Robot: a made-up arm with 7 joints.
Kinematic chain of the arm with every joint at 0, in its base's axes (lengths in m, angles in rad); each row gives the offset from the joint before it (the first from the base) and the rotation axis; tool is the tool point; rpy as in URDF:
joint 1: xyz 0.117 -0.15 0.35 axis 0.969 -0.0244 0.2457
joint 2: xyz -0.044 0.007 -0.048 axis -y
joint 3: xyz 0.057 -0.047 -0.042 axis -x
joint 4: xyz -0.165 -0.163 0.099 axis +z
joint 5: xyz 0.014 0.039 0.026 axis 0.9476 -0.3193 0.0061
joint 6: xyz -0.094 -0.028 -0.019 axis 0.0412 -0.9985 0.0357
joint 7: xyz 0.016 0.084 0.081 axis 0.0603 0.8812 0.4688
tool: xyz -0.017 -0.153 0.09 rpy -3.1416 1.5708 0
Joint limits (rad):
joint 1: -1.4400..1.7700
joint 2: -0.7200..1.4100
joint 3: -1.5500..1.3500
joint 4: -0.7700..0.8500
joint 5: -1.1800..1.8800
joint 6: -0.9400..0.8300
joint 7: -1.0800..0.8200
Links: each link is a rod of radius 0.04 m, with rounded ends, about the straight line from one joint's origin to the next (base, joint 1, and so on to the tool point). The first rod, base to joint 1, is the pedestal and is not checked.
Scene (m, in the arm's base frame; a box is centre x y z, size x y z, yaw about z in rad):
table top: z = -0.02
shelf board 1: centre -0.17 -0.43 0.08 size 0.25 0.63 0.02 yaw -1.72
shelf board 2: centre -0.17 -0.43 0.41 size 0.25 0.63 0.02 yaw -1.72
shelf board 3: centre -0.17 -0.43 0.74 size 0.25 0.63 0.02 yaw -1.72
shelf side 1: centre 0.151 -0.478 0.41 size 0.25 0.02 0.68 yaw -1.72
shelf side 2: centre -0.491 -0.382 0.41 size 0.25 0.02 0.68 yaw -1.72
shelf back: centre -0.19 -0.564 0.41 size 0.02 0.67 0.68 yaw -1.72
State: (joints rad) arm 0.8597 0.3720 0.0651 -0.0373 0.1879 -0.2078 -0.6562
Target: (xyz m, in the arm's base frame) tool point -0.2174 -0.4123 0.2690
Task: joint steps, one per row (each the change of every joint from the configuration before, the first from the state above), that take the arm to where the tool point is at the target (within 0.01 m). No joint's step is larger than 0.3 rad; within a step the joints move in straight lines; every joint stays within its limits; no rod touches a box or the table.
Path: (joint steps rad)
1: -0.1881 -0.0428 0.1220 0.0295 -0.0597 0.0873 -0.0303

